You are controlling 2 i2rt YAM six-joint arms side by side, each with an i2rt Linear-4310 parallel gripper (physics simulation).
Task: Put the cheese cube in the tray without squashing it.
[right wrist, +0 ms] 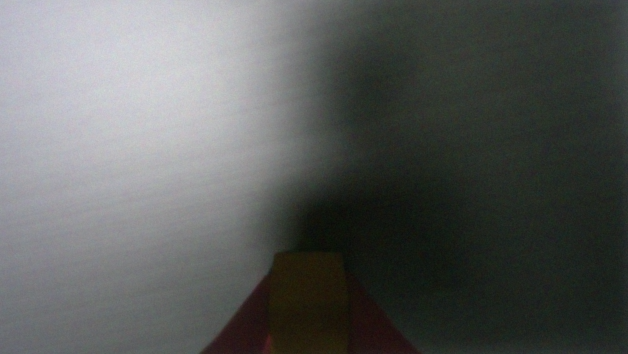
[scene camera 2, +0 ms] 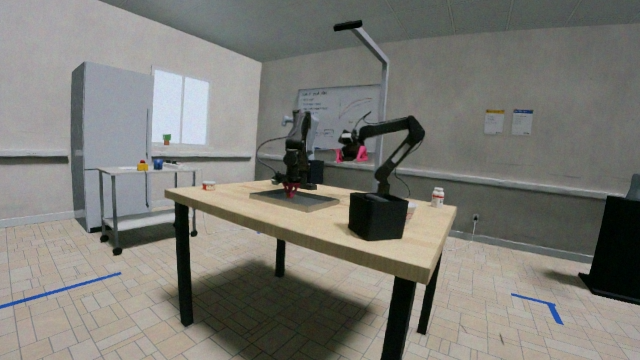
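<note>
The yellow-brown cheese cube (right wrist: 308,312) is between the red fingers of my right gripper (scene camera 2: 291,192) (right wrist: 309,289), which is shut on it. The cube is dark in shadow and cannot be made out in scene camera 2. The grey metal tray (scene camera 2: 316,201) (right wrist: 115,165) lies on the table under the right gripper. The fingers are low over the tray; whether the cube touches its surface cannot be told. My left gripper (scene camera 2: 351,155) has pink fingers spread open and empty, raised above the table at its far side.
A black open box (scene camera 2: 377,218) stands on the table (scene camera 2: 300,229) near the front right. A white bottle (scene camera 2: 437,198) stands at the right rear. A small red and white jar (scene camera 2: 208,185) stands at the left. A pole (scene camera 2: 384,95) rises behind the left arm.
</note>
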